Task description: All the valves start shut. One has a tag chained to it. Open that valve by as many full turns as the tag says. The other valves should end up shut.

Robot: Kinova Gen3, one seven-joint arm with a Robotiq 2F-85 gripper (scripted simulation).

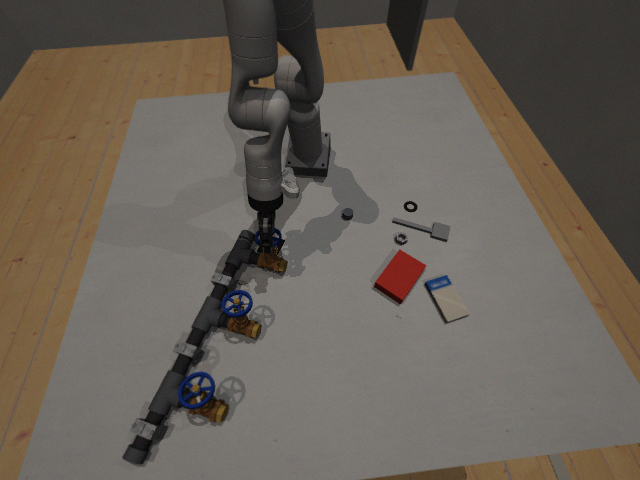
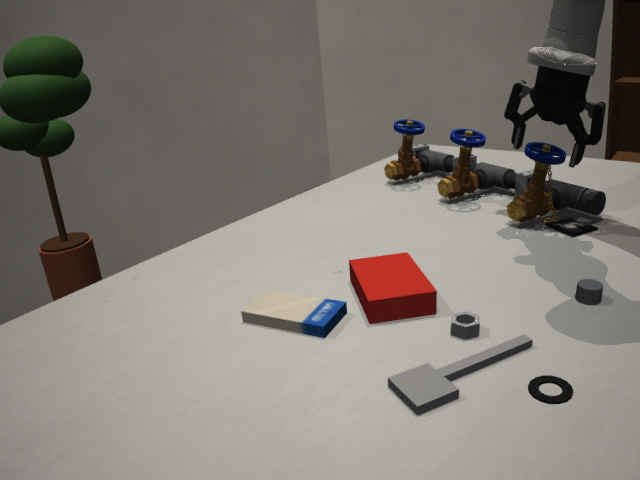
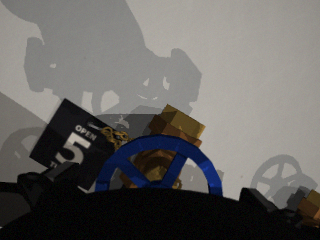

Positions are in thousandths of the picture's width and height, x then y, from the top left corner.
Labels:
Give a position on a grey paddle tool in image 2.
At 662, 809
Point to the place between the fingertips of my gripper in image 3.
495, 810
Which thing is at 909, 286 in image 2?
My gripper.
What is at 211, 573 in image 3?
A black tag.

